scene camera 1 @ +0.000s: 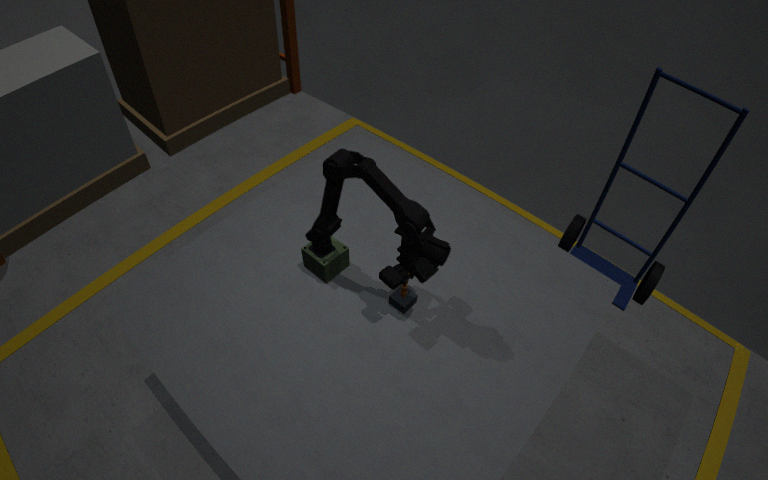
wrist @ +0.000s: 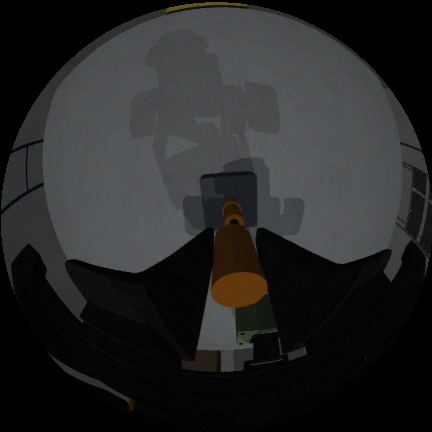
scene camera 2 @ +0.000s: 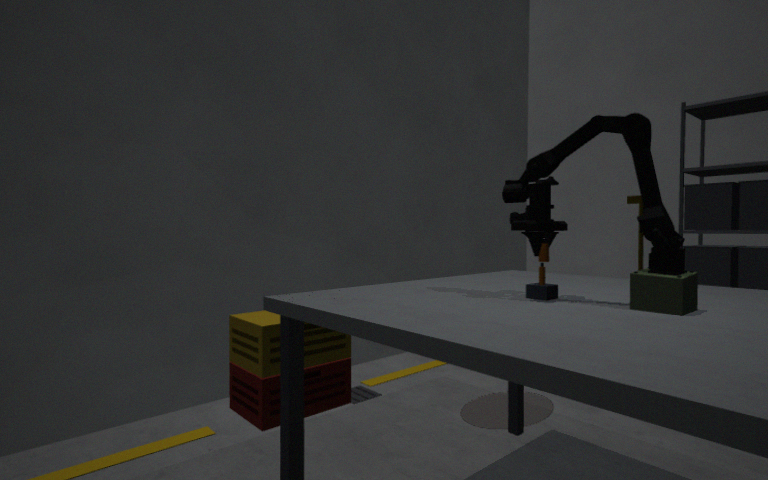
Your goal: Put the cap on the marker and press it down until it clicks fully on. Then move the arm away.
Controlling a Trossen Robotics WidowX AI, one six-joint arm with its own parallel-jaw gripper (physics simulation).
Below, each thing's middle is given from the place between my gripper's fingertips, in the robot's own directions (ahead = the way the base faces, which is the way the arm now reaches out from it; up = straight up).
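Scene:
Dark square block (wrist: 242, 185): 1 cm behind my hand, 10 cm below it.

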